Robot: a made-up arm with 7 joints.
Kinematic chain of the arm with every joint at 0, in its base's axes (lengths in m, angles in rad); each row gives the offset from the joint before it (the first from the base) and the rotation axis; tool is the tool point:
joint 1: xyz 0 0 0.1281 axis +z
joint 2: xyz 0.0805 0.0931 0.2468 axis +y
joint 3: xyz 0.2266 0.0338 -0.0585 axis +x
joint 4: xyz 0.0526 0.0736 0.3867 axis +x
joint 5: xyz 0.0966 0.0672 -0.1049 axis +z
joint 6: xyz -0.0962 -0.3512 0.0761 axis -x
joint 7: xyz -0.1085 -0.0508 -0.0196 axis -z
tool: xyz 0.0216 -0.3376 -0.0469
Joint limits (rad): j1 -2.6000..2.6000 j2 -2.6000..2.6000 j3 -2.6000..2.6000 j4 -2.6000..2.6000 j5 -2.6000..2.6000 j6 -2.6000..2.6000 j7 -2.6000..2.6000
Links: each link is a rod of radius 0.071 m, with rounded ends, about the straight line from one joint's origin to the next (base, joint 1, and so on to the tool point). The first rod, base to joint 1, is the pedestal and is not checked.
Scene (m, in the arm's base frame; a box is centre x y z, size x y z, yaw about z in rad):
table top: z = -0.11
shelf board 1: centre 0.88 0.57 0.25 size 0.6 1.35 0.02 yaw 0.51
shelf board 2: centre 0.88 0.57 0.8 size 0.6 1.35 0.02 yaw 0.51
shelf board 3: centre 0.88 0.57 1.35 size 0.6 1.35 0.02 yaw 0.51
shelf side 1: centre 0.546 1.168 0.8 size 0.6 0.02 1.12 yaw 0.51
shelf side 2: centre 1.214 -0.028 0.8 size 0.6 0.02 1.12 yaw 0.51
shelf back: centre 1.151 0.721 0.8 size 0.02 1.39 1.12 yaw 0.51
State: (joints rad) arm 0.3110 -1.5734 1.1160 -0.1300 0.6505 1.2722 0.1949
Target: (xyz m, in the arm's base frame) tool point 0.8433 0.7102 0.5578
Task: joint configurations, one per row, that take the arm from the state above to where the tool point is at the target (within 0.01 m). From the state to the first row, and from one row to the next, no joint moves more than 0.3 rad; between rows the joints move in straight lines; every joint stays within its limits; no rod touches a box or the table.
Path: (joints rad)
1: 0.4584 -1.6226 1.1803 0.1237 0.5566 1.2043 0.3694
2: 0.6059 -1.6717 1.2446 0.3775 0.4627 1.1364 0.5439
3: 0.7533 -1.7209 1.3088 0.6312 0.3689 1.0685 0.7184
4: 0.9007 -1.7700 1.3731 0.8850 0.2750 1.0006 0.8928
5: 0.9179 -1.5892 1.5237 0.6443 0.4104 0.9783 0.7403
6: 0.9350 -1.4084 1.6743 0.4035 0.5458 0.9559 0.5877
7: 0.9521 -1.2275 1.8249 0.1628 0.6813 0.9336 0.4351
8: 0.9693 -1.0467 1.9754 -0.0779 0.8167 0.9113 0.2825

